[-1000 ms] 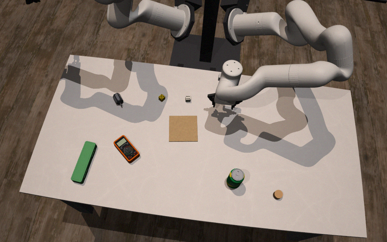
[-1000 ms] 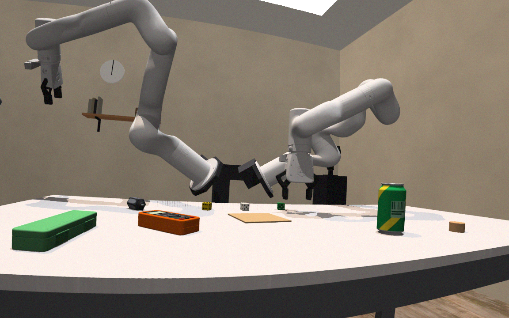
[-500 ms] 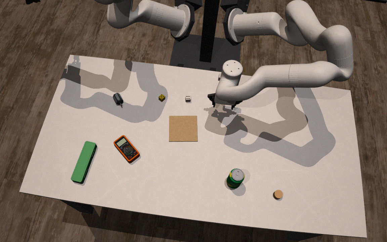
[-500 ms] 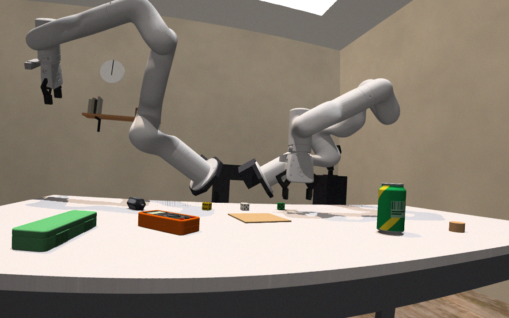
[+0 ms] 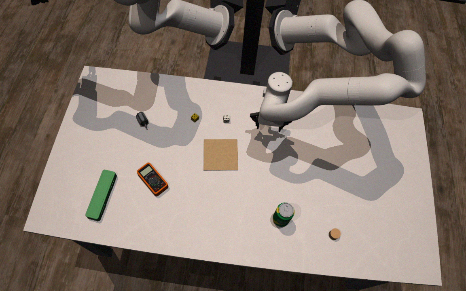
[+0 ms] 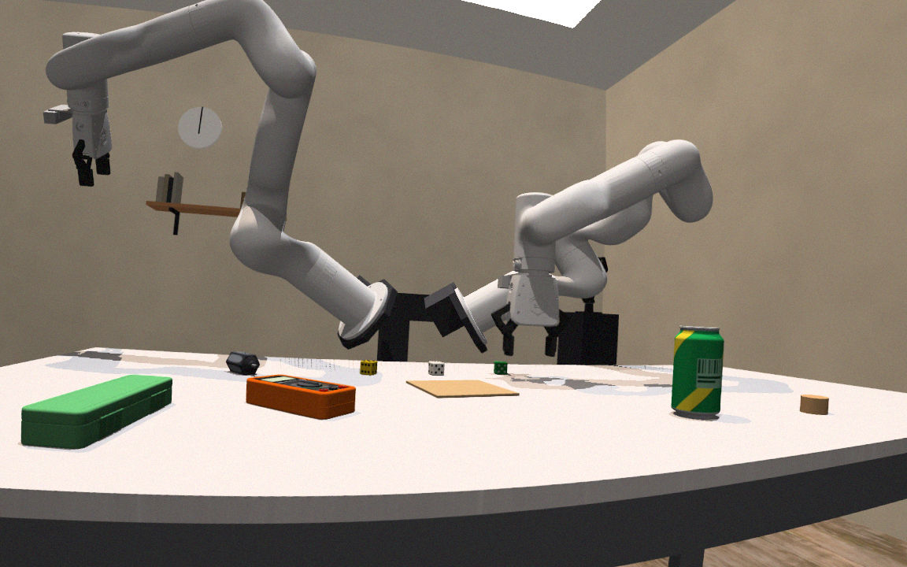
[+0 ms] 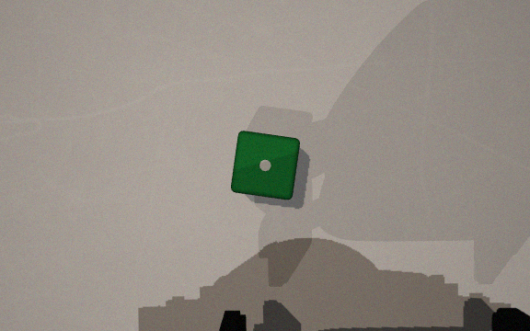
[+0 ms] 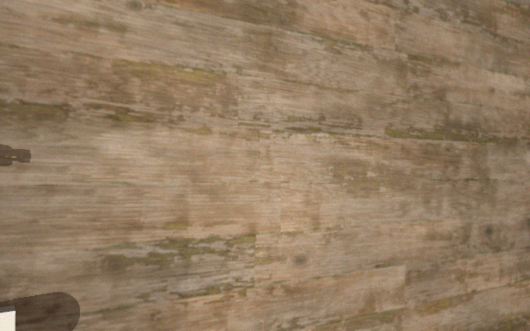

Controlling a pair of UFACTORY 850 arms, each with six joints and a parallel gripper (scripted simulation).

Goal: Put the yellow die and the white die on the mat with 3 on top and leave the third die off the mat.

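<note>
The yellow die is 4 cm behind my left hand, 31 cm to the right of it and 4 cm below it. Round my left hand: white die (5 cm behind, 18 cm to the right, 4 cm below); then green die (7 cm behind, 3 cm to the right, 4 cm below); then tan mat (12 cm ahead, 19 cm to the right, 5 cm below).
</note>
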